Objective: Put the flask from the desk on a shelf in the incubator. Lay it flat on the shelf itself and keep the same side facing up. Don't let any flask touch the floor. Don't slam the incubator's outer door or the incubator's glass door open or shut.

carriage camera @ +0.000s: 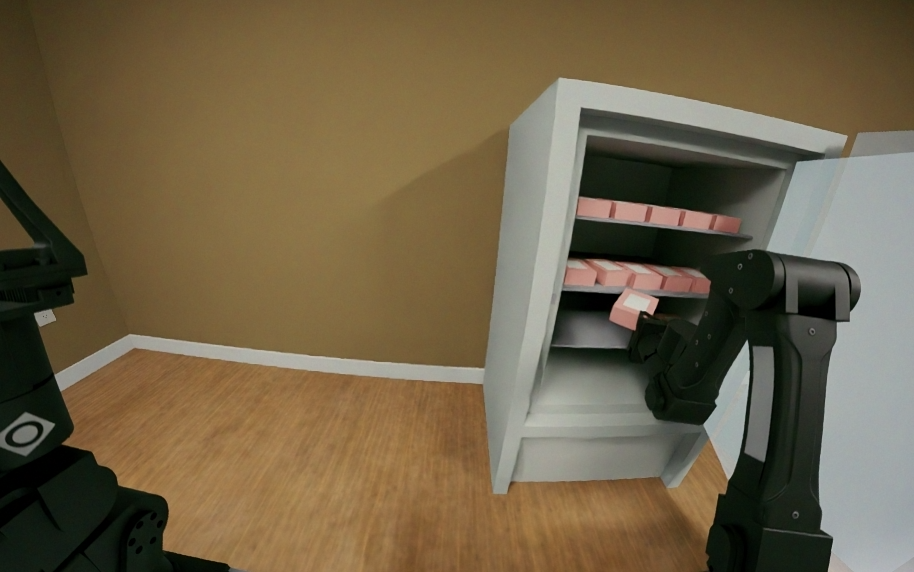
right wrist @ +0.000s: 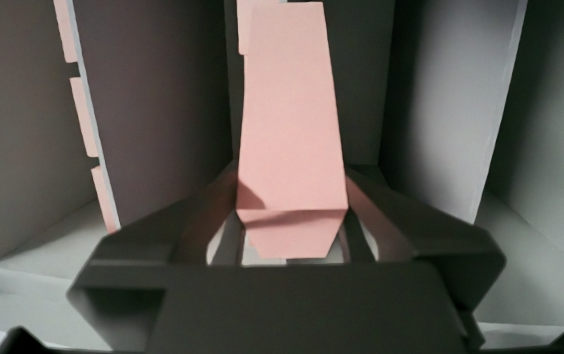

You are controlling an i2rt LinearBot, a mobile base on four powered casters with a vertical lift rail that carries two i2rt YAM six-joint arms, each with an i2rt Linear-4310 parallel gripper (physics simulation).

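Frame: origin at the left arm's base, x left, y up, z ahead, level; metres.
Where they show: right gripper, fingertip midpoint: [carriage camera: 639, 319] [right wrist: 291, 175].
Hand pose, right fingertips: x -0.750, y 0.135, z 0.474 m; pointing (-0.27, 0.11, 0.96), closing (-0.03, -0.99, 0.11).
Note:
Each offset is from my right fingertips to the top centre of the thing. "*": to the spot under its first point. Level surfaces: height alone.
The pink flask @(dz +0.042, dx -0.010, dy +0.033 m) [carriage camera: 628, 319] [right wrist: 292, 115] with a white label is held in my right gripper [carriage camera: 643, 326] [right wrist: 291, 175], which is shut on its sides. In the carriage view, it is in front of the incubator's [carriage camera: 523, 236] opening, below the second shelf @(dy +0.022 m) [carriage camera: 593, 289] and over the third shelf [carriage camera: 585, 331] [right wrist: 452, 100]. The label faces up and toward the camera. In the right wrist view, the flask lies between two shelves, apart from both. Part of another pink flask @(dz +0.203, dx -0.102, dy +0.061 m) [right wrist: 243, 30] shows behind its far end. My left gripper is partly in view at the far left, open and empty; its fingertips are cut off.
Rows of pink flasks stand on the top shelf @(* dz +0.148, dx -0.159, dy +0.205 m) [carriage camera: 680, 225] and the second shelf. Pale and see-through open door panels [carriage camera: 876, 377] stand at the right, behind my right arm. The incubator stands on the wooden floor @(dy -0.729 m) [carriage camera: 323, 458] against a brown wall [carriage camera: 283, 168].

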